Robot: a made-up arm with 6 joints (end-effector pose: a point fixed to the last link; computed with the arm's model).
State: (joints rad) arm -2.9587 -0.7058 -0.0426 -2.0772 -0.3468 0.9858
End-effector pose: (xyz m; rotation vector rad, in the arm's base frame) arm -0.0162 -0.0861 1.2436 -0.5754 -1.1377 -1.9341
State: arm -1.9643 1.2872 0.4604 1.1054 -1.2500 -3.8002
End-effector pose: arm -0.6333 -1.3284 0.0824 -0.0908 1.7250 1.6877
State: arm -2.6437 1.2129 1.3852 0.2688 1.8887 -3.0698
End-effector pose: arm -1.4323 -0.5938 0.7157 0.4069 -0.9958 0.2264
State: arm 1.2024 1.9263 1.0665 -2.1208 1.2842 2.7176
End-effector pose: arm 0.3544 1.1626 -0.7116 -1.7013 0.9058 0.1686
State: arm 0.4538 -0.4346 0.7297 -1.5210 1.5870 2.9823
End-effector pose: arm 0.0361 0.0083 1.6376 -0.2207 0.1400 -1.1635
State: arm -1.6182 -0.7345 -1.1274 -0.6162 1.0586 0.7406
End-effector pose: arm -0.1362 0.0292 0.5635 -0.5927 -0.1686 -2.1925
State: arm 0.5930 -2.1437 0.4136 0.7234 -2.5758 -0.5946
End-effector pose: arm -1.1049 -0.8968 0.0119 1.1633 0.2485 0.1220
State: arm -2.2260 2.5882 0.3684 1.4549 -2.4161 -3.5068
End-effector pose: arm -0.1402 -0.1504 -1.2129 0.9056 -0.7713 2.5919
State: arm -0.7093 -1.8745 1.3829 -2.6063 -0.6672 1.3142
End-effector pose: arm -1.1057 1.1399 -0.0442 -1.7640 -1.7935 1.7666
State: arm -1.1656 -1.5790 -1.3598 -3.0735 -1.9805 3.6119
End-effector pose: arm 0.0546 0.2990 0.3592 -1.5838 -1.7802 -1.0594
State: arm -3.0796 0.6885 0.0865 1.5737 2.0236 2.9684
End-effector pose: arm -1.2516 -0.0782 0.6936 1.8654 -1.3286 -0.3063
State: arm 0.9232 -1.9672 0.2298 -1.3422 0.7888 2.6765
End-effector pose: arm -0.6502 -0.9229 0.5243 0.6609 -1.0811 -0.8513
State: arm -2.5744 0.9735 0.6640 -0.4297 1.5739 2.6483
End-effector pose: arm -1.2662 -0.6250 0.4736 0.4375 -1.7288 1.1416
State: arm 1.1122 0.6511 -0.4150 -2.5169 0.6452 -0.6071
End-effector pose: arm 0.2362 0.7871 0.3156 1.6342 0.5703 -1.3449
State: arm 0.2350 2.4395 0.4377 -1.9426 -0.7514 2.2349
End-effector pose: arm 0.1504 0.0989 -1.0424 0.2645 1.6038 0.8312
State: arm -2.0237 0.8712 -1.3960 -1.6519 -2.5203 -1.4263
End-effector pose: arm -0.0488 -0.1315 0.4048 -1.0619 -0.0570 -1.3650
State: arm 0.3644 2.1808 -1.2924 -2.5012 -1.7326 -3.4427
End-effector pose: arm 0.0846 0.1768 0.0155 0.5183 1.8837 0.3610
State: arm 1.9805 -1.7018 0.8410 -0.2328 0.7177 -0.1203
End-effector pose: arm 0.7354 -1.2820 0.5275 -2.4551 1.3804 -0.0861
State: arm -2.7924 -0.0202 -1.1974 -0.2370 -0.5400 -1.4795
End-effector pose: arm -0.2526 0.0822 0.5047 -1.5106 1.0366 1.2090
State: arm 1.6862 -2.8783 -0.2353 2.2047 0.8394 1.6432
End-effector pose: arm 0.0060 -0.9178 -0.4583 -0.9841 -0.2667 -2.3292
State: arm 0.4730 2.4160 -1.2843 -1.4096 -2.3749 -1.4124
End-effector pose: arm 0.1189 0.0305 0.0396 0.1152 0.4658 1.1959
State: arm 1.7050 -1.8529 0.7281 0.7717 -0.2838 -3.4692
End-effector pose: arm 0.3255 -1.5089 0.2366 -0.9544 -0.3076 -1.3034
